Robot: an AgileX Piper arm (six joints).
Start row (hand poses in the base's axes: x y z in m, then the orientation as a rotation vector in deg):
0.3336 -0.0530 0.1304 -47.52 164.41 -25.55
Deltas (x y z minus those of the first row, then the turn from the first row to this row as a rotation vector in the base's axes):
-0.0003 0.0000 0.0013 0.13 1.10 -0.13
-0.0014 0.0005 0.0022 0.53 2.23 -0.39
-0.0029 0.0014 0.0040 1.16 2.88 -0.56
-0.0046 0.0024 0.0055 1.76 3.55 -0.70
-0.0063 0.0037 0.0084 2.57 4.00 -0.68
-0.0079 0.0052 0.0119 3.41 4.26 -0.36
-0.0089 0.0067 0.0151 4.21 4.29 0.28
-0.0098 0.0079 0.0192 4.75 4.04 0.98
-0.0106 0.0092 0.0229 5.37 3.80 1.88
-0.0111 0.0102 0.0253 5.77 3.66 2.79
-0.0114 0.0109 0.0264 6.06 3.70 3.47
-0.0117 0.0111 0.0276 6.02 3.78 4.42
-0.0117 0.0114 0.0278 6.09 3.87 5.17
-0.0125 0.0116 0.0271 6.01 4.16 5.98
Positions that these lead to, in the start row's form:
0.3333 -0.0530 0.1317 -47.82 165.48 -25.05
0.3322 -0.0525 0.1326 -47.91 166.64 -24.15
0.3307 -0.0516 0.1344 -47.86 167.31 -23.04
0.3290 -0.0506 0.1359 -47.87 167.97 -21.95
0.3273 -0.0493 0.1388 -47.97 168.33 -20.59
0.3257 -0.0478 0.1423 -48.39 168.34 -19.22
0.3247 -0.0463 0.1455 -49.17 167.95 -17.95
0.3238 -0.0451 0.1496 -49.95 167.30 -17.15
0.3230 -0.0438 0.1533 -50.99 166.52 -16.22
0.3225 -0.0428 0.1557 -52.12 165.84 -15.57
0.3222 -0.0421 0.1568 -53.03 165.45 -15.06
0.3219 -0.0419 0.1580 -54.39 164.96 -14.98
0.3219 -0.0416 0.1582 -55.46 164.58 -14.76
0.3211 -0.0414 0.1575 -56.73 164.34 -14.69

